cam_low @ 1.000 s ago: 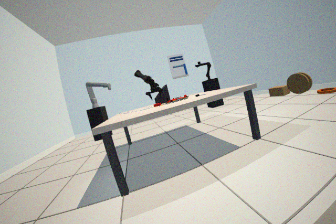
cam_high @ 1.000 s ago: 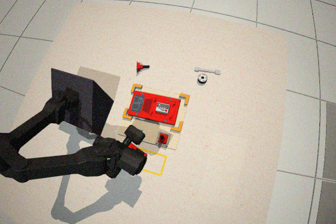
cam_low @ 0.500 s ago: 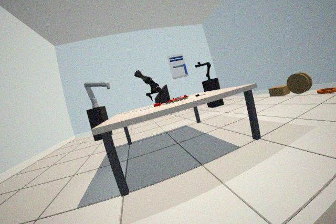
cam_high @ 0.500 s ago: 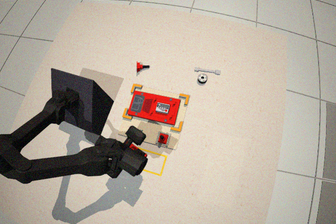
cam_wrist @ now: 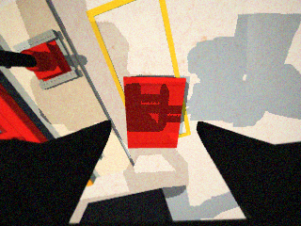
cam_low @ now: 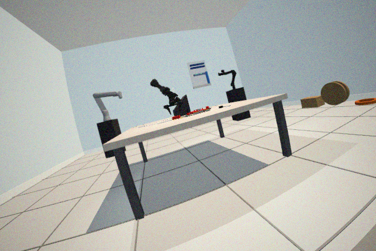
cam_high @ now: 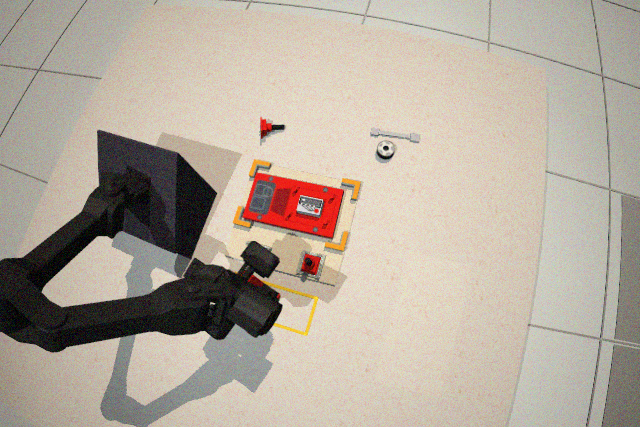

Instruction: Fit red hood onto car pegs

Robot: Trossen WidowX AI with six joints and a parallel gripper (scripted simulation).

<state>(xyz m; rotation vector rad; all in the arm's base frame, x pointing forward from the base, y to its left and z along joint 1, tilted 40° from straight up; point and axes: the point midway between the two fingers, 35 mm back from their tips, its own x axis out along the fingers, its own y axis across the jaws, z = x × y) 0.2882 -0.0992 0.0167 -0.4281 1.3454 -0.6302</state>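
Now: gripper tip 3 cm above the hood. From my gripper tip the other things lie so: grey engine block (23 cm to the left, 3 cm below, 3 cm ahead); grey wrench (46 cm to the left, 13 cm ahead, 5 cm below).
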